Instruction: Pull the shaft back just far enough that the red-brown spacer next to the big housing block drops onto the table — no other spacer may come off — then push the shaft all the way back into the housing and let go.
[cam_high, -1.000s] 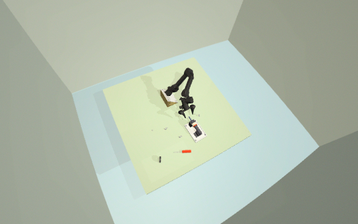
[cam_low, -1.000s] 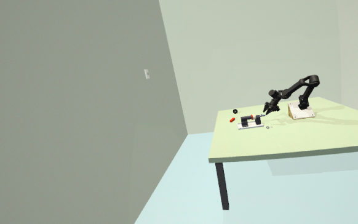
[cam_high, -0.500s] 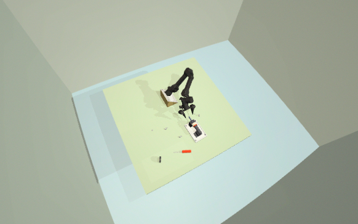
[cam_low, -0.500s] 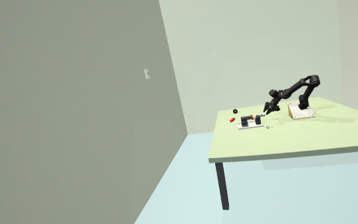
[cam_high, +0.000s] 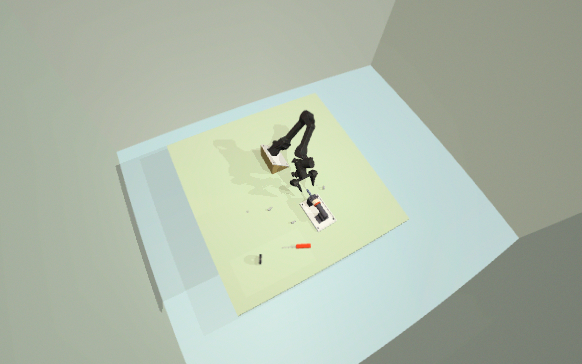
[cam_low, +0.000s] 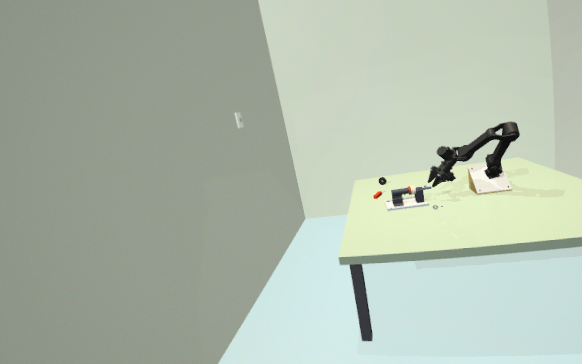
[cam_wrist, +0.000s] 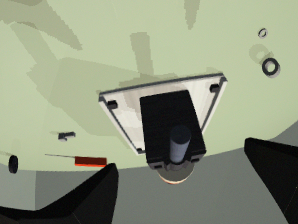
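My gripper tip is 70 mm short of the shaft and 20 mm above it. Also, from my gripper tip: red-brown spacer: 120 mm ahead, 10 mm to the right, 20 mm below; then red-handled screwdriver: 260 mm ahead, 270 mm to the right, 90 mm below; then black disc: 200 mm ahead, 500 mm to the right, 70 mm below.
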